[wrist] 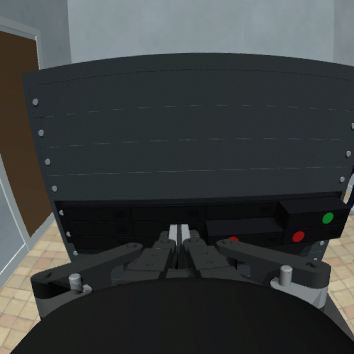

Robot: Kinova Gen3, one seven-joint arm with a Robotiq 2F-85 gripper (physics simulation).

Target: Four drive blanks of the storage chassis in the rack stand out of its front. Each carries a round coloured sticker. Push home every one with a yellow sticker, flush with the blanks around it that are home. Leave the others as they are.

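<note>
The storage chassis is a dark band low in the wrist view. At its right end, an upper blank with a green sticker stands out. Directly below it is a blank with a red sticker, which also appears to stand out. Left of these, a lower blank stands out, with another red sticker partly hidden by the gripper. No yellow sticker shows; the chassis's lower part is largely hidden behind the gripper. My gripper is shut and empty, in front of the chassis, left of the protruding blanks.
Plain dark rack panels rise above the chassis, with screws along both sides. A brown door stands at the left, a grey wall behind the rack. Tiled floor shows at both sides. The protruding blanks form steps at the right.
</note>
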